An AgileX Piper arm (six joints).
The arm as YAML. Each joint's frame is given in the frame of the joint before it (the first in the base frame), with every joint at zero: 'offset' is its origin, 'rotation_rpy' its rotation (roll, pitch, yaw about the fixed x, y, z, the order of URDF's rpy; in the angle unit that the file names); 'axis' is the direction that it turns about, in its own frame. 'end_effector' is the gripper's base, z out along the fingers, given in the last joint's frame.
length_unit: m
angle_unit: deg
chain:
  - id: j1
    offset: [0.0, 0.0, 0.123]
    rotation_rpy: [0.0, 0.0, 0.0]
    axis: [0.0, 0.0, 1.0]
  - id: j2
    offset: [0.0, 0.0, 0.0]
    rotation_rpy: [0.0, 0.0, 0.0]
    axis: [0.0, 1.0, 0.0]
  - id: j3
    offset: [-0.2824, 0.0, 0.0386]
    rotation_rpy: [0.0, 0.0, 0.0]
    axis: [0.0, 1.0, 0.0]
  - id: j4
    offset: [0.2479, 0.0, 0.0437]
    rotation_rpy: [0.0, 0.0, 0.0]
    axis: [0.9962, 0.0, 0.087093]
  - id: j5
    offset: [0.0, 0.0, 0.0]
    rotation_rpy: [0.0, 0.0, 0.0]
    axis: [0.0, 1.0, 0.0]
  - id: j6
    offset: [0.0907, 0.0, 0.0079]
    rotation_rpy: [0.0, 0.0, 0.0]
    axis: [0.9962, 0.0, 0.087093]
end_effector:
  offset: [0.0, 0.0, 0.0]
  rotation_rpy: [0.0, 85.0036, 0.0]
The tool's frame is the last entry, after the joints.
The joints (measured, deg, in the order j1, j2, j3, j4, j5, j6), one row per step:
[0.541 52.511 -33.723 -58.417 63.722 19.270]
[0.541 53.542 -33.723 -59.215 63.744 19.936]
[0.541 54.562 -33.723 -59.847 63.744 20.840]
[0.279 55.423 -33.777 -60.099 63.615 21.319]
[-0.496 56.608 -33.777 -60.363 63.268 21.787]
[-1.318 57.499 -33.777 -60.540 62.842 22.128]
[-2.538 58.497 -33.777 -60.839 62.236 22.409]
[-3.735 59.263 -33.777 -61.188 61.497 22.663]
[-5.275 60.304 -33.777 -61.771 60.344 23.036]
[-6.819 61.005 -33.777 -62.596 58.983 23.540]
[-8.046 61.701 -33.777 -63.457 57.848 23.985]
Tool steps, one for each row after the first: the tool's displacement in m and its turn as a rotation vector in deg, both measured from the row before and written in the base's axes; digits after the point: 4 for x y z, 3 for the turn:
[0.0030 -0.0006 -0.0015 -0.574 0.526 -0.194]
[0.0030 -0.0004 -0.0018 -0.336 0.318 -0.335]
[0.0024 -0.0007 -0.0016 -0.070 0.370 -0.350]
[0.0028 -0.0020 -0.0028 -0.023 0.649 -0.670]
[0.0020 -0.0020 -0.0022 0.054 0.416 -0.605]
[0.0020 -0.0032 -0.0024 -0.010 0.485 -0.781]
[0.0015 -0.0031 -0.0018 -0.019 0.213 -0.613]
[0.0023 -0.0041 -0.0024 -0.051 0.209 -0.596]
[0.0017 -0.0042 -0.0013 -0.189 -0.301 -0.403]
[0.0018 -0.0036 -0.0013 -0.275 -0.122 -0.211]

